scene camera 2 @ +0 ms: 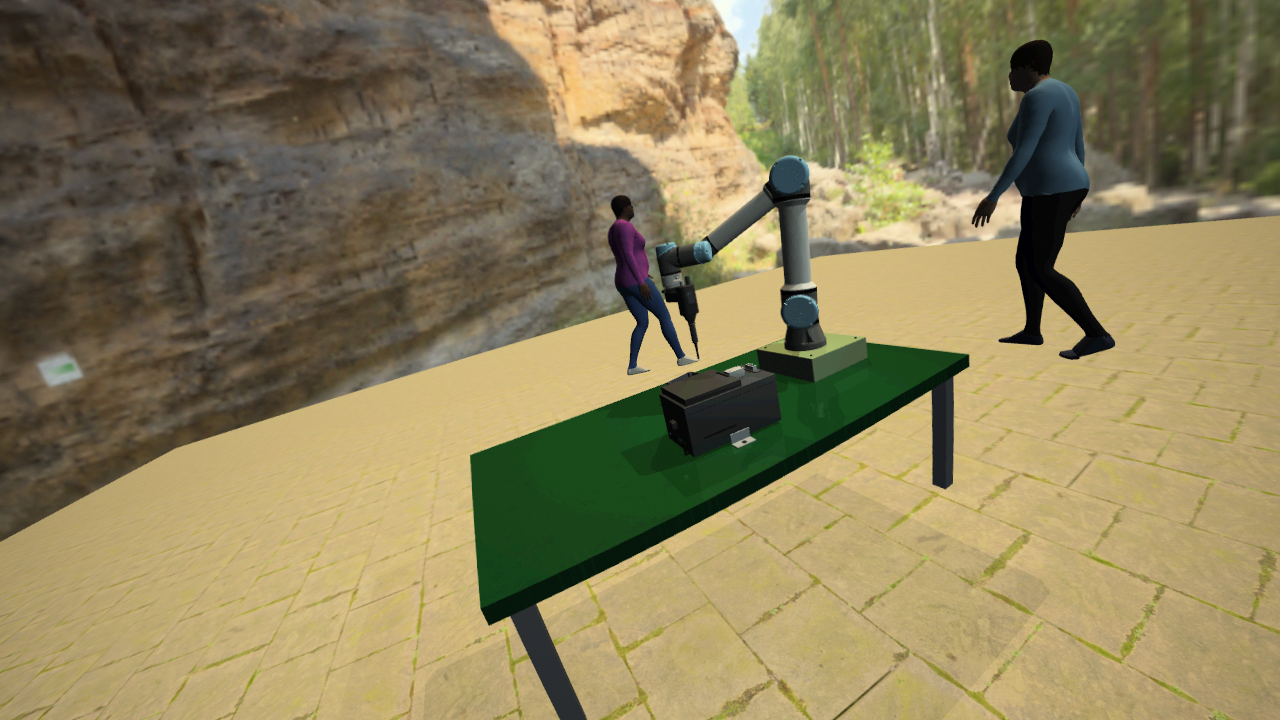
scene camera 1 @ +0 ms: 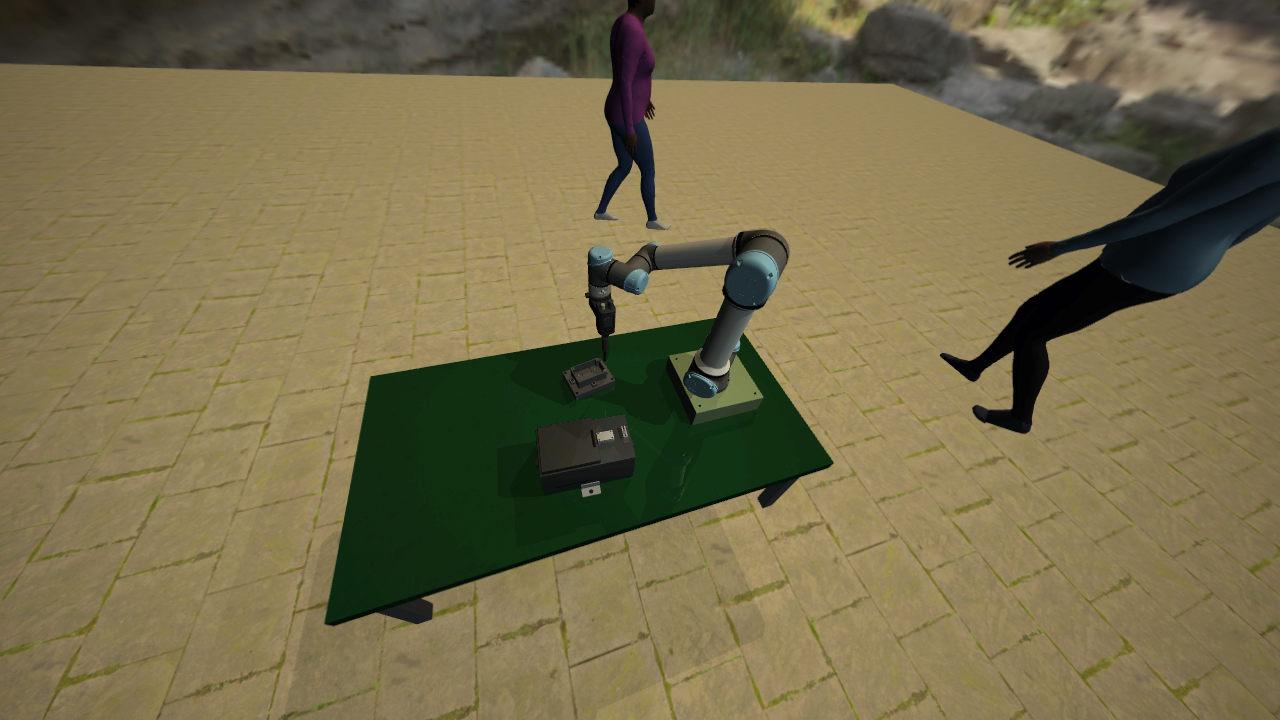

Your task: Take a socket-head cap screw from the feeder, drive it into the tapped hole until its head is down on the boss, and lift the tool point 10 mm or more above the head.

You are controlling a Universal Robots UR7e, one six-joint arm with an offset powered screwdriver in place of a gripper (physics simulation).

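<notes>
My screwdriver [scene camera 1: 605, 356] [scene camera 2: 697, 355] points down at the back of the table. In scene camera 1 its tip shows at the back right corner of the grey housing part [scene camera 1: 579, 391]; the gap between them is too small to judge. The tool has no fingers, and I cannot tell if a screw is on its tip. The dark feeder box [scene camera 1: 568, 452] [scene camera 2: 729, 416] stands nearer the table's front edge, with a light plate [scene camera 1: 605, 436] on top. The housing part is hidden in scene camera 2. The tapped hole and any screw head are too small to make out.
The arm stands on a pale green base block [scene camera 1: 725, 404] [scene camera 2: 841, 358] at the right of the green table [scene camera 1: 429, 501] [scene camera 2: 572, 510]. A person in purple [scene camera 1: 631, 71] [scene camera 2: 630, 255] is behind the table. A person in blue [scene camera 1: 1163, 237] [scene camera 2: 1051, 134] is to the right, off the table.
</notes>
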